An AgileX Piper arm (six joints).
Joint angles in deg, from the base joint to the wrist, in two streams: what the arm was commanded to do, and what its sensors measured. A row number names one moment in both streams.
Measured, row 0: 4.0 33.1 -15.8 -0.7 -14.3 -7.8
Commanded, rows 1 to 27: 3.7 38.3 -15.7 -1.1 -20.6 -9.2; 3.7 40.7 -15.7 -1.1 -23.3 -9.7; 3.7 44.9 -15.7 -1.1 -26.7 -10.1; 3.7 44.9 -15.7 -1.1 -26.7 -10.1; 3.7 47.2 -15.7 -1.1 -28.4 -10.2; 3.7 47.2 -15.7 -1.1 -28.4 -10.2; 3.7 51.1 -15.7 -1.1 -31.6 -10.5; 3.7 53.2 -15.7 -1.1 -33.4 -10.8; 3.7 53.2 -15.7 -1.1 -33.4 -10.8; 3.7 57.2 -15.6 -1.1 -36.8 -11.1; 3.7 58.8 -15.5 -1.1 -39.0 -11.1; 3.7 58.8 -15.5 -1.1 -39.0 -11.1; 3.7 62.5 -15.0 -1.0 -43.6 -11.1; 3.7 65.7 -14.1 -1.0 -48.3 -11.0; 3.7 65.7 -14.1 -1.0 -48.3 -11.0; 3.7 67.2 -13.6 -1.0 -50.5 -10.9; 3.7 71.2 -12.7 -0.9 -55.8 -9.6; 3.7 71.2 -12.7 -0.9 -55.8 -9.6; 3.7 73.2 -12.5 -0.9 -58.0 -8.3; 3.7 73.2 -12.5 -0.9 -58.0 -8.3; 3.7 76.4 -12.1 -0.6 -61.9 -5.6; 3.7 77.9 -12.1 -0.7 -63.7 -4.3; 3.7 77.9 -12.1 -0.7 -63.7 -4.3; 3.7 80.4 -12.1 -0.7 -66.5 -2.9; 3.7 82.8 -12.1 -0.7 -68.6 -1.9; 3.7 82.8 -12.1 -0.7 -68.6 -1.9; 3.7 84.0 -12.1 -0.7 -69.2 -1.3
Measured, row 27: 4.0 81.6 -12.1 -0.6 -65.4 -3.3
